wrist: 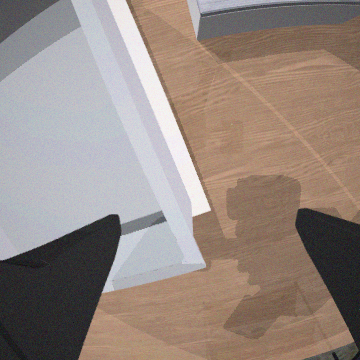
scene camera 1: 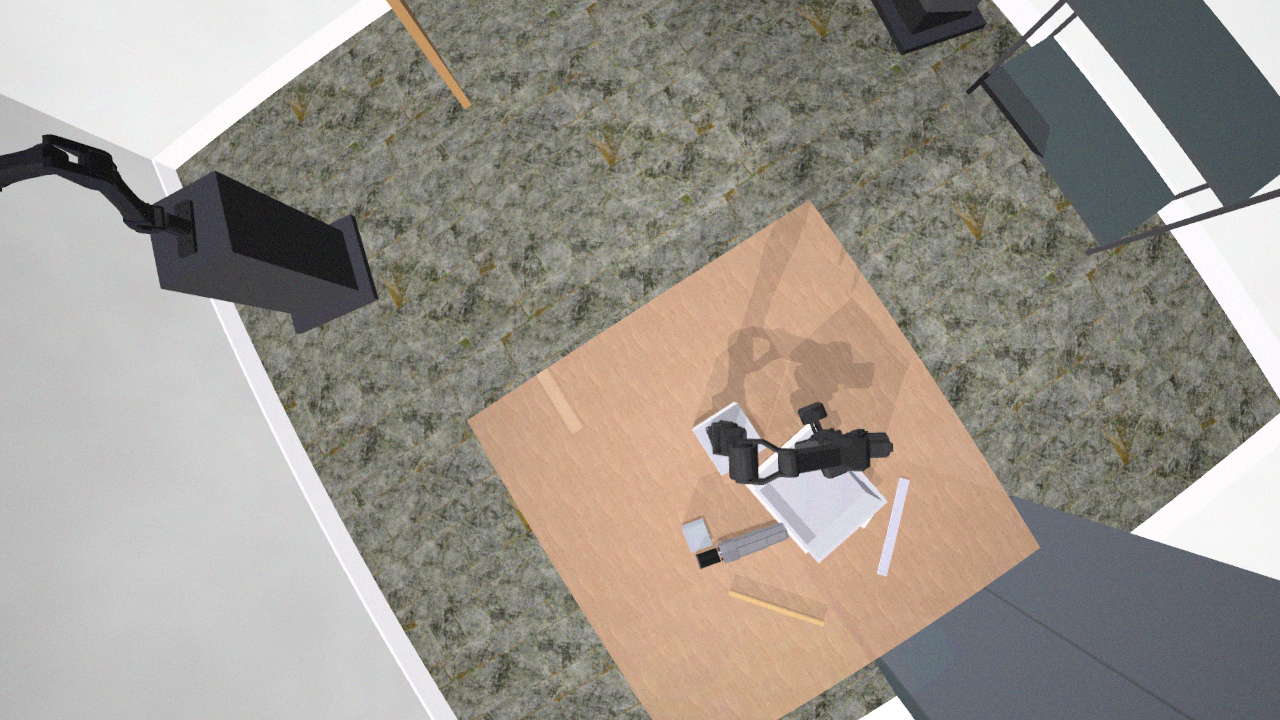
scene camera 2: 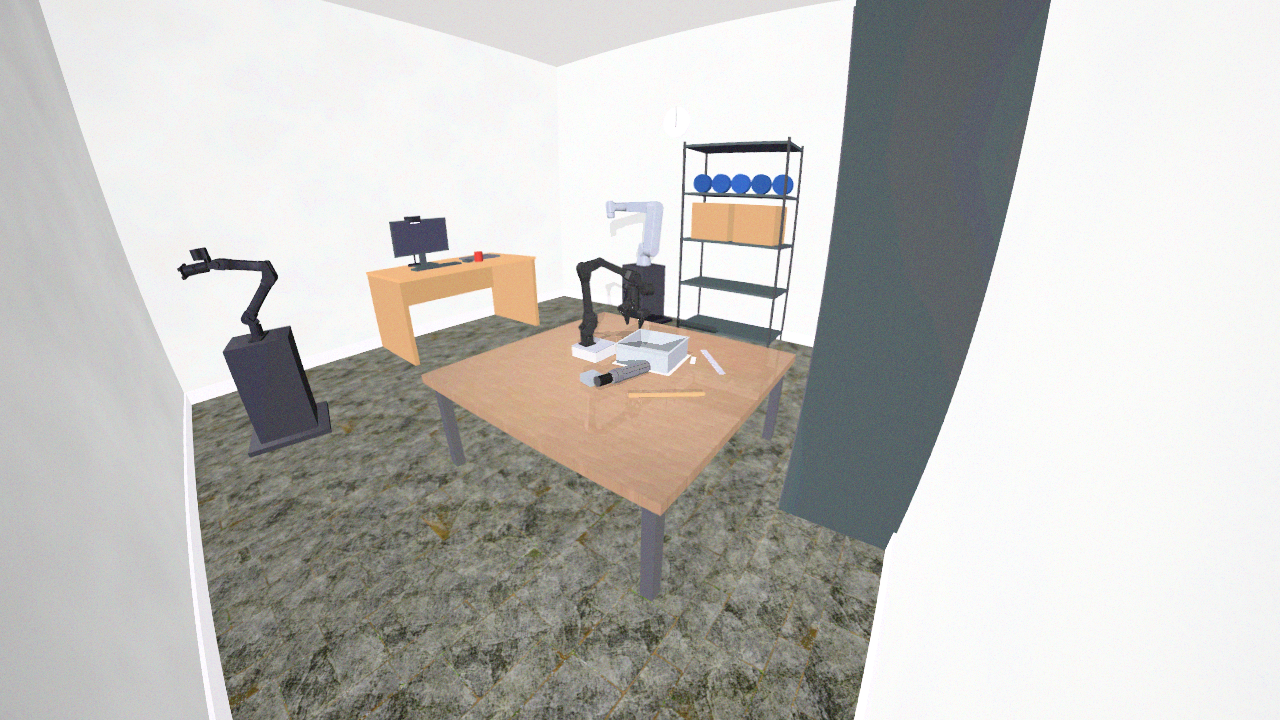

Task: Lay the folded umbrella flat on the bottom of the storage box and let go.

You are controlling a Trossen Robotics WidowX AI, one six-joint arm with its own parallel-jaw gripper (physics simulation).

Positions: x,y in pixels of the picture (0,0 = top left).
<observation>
storage box: wrist; scene camera 1 821,513; scene camera 2
folded umbrella: scene camera 1; scene camera 2; not seen in the wrist view (out of frame)
same spot on storage box: (scene camera 2: 663,351) = (wrist: 76,228)
same spot on folded umbrella: (scene camera 2: 617,375) = (scene camera 1: 729,561)
</observation>
